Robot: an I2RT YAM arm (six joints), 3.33 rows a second.
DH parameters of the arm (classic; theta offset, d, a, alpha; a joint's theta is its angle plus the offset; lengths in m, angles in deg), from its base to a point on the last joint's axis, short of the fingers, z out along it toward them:
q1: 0 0.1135 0.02 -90
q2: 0 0 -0.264 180
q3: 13.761 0 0.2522 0
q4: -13.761 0 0.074 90
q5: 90 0 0 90
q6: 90 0.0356 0 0
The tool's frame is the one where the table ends.
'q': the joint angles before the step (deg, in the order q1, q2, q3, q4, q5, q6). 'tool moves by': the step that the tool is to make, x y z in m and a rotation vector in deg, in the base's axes. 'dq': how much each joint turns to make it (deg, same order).
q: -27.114 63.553 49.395 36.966 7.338 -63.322
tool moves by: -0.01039 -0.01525 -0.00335 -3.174 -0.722 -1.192
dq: -4.721 0.104 -1.625 3.991 -4.202 -0.773
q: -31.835 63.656 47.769 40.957 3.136 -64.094
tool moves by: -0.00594 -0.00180 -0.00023 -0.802 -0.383 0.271
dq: -1.299 -0.837 -0.791 0.697 -1.620 0.249
